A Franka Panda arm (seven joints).
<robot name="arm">
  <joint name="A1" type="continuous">
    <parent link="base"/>
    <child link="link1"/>
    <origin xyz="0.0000 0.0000 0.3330" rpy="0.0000 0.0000 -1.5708"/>
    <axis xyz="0 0 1"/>
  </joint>
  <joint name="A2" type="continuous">
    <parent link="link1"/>
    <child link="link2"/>
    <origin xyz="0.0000 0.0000 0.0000" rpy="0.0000 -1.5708 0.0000"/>
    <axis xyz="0 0 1"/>
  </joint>
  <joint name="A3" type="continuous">
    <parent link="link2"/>
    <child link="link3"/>
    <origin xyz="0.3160 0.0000 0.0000" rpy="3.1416 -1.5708 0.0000"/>
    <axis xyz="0 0 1"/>
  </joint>
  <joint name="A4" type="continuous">
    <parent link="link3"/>
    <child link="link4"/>
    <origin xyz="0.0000 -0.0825 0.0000" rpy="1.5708 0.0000 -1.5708"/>
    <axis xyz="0 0 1"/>
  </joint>
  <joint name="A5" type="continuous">
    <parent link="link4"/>
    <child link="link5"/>
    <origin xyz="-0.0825 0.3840 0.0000" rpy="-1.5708 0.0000 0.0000"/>
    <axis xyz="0 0 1"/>
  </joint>
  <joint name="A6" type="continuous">
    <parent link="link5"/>
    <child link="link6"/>
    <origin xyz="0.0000 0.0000 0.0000" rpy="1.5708 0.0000 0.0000"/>
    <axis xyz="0 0 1"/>
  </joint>
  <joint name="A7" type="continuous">
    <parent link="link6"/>
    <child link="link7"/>
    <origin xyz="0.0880 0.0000 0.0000" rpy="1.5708 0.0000 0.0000"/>
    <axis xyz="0 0 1"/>
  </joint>
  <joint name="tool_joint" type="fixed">
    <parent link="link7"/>
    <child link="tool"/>
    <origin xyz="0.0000 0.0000 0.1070"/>
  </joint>
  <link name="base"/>
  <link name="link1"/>
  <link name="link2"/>
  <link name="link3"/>
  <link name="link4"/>
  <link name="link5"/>
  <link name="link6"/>
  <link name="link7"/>
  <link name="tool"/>
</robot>
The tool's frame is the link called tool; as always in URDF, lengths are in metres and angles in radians. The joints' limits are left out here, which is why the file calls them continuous.
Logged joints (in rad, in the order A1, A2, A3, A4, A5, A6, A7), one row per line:
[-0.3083 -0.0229 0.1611 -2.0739 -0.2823 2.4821 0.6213]
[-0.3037 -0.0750 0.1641 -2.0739 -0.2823 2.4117 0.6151]
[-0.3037 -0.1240 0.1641 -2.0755 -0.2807 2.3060 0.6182]
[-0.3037 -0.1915 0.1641 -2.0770 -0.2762 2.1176 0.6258]
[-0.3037 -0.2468 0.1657 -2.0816 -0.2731 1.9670 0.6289]
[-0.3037 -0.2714 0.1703 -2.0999 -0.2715 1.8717 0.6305]
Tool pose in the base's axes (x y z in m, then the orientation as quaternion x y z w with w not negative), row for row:
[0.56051 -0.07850 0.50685 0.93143 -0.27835 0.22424 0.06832]
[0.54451 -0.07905 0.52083 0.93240 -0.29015 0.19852 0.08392]
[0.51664 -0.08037 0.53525 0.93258 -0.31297 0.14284 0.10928]
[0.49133 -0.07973 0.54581 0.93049 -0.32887 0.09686 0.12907]
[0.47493 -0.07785 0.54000 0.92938 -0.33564 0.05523 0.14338]
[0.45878 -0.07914 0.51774 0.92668 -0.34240 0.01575 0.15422]
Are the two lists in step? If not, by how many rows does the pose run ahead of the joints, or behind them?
The pose runs 1 row ahead of the joints: the pose in row i belongs to the joints in row i + 1.
